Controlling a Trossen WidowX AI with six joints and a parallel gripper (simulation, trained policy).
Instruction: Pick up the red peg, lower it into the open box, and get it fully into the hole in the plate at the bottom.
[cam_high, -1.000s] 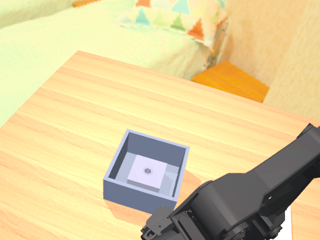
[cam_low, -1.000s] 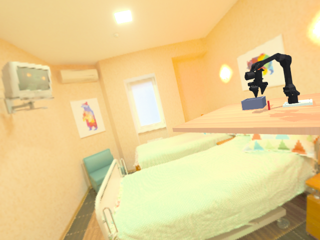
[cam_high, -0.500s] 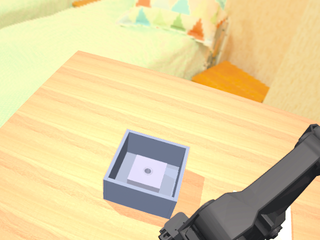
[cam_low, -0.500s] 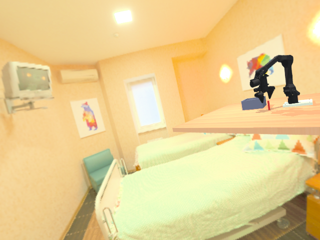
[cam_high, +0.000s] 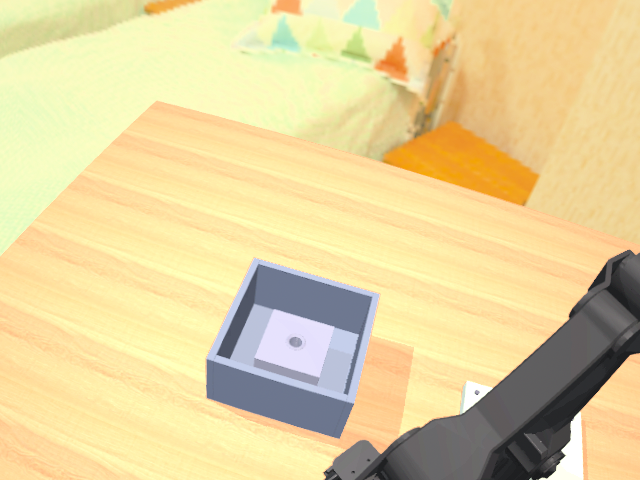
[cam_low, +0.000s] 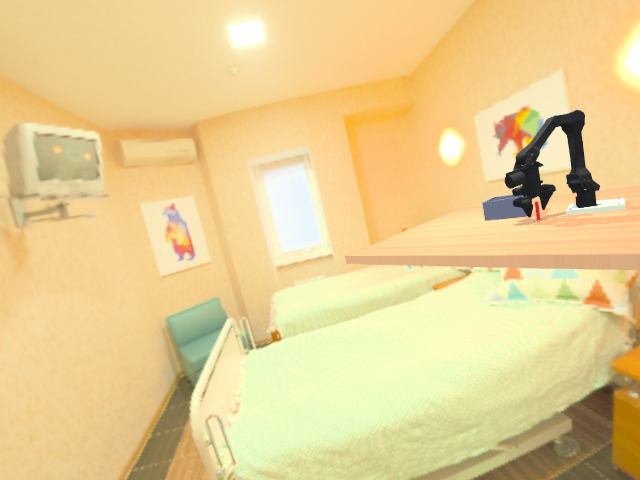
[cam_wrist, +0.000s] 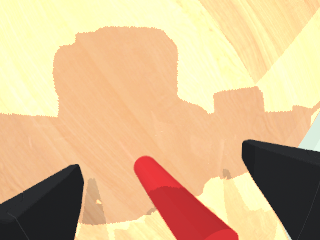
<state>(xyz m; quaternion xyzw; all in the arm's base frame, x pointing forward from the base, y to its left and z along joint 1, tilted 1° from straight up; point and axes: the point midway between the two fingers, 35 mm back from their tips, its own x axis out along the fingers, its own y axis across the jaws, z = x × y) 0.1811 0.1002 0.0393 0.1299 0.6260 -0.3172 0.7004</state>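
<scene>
The red peg is 10 mm to the left of my gripper tip and 10 mm above it. Round my gripper tip: blue-grey box 130 mm ahead, 210 mm to the right; pale plate 130 mm ahead, 210 mm to the right, 20 mm above.
</scene>
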